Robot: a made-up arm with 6 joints.
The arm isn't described. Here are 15 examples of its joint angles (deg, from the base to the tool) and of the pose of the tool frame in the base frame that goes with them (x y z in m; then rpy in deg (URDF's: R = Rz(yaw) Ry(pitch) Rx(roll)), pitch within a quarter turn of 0, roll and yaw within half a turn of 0).
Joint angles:
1: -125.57 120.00 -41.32 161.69 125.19 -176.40
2: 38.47 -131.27 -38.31 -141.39 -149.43 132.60
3: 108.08 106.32 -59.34 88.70 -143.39 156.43
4: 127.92 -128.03 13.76 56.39 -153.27 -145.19
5: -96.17 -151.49 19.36 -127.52 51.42 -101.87
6: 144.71 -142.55 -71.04 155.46 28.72 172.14
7: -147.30 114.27 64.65 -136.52 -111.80 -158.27
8: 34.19 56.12 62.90 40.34 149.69 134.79
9: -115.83 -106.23 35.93 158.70 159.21 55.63
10: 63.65 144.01 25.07 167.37 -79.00 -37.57
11: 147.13 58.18 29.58 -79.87 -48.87 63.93
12: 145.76 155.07 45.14 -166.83 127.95 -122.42
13: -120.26 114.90 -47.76 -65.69 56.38 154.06
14: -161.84 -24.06 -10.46 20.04 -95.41 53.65
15: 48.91 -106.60 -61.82 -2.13 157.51 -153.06
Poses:
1: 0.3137 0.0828 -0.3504 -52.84 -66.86 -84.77
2: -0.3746 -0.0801 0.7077 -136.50 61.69 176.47
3: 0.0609 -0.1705 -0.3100 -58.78 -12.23 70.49
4: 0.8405 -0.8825 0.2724 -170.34 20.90 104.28
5: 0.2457 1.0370 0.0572 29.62 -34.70 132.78
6: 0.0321 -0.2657 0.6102 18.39 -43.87 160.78
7: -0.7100 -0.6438 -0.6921 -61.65 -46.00 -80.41
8: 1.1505 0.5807 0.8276 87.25 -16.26 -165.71
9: 0.7285 1.0388 0.5439 106.79 18.20 -108.03
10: -0.1963 0.0830 -0.9420 -150.26 39.09 47.60
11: -0.9108 0.6342 -0.0067 42.75 25.54 -157.61
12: -0.0528 -0.2208 -1.0119 114.19 -57.13 -14.91
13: 0.0802 0.3156 -0.0318 117.96 29.49 120.41
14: -0.5775 0.0261 1.0625 -119.69 68.62 128.77
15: 0.1836 -0.1209 0.6715 -28.57 22.30 -130.21
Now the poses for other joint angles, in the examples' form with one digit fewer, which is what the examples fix.
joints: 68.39 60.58 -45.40 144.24 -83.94 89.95
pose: -0.016 0.440 -0.269 80.3 18.9 30.5
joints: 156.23 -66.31 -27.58 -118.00 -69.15 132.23
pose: -0.249 -0.002 0.862 -75.6 -34.4 -114.0
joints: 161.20 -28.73 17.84 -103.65 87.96 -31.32
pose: -0.430 0.092 1.225 168.9 7.8 82.6
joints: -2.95 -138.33 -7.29 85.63 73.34 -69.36
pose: -1.087 0.039 0.307 -152.3 -9.7 101.3
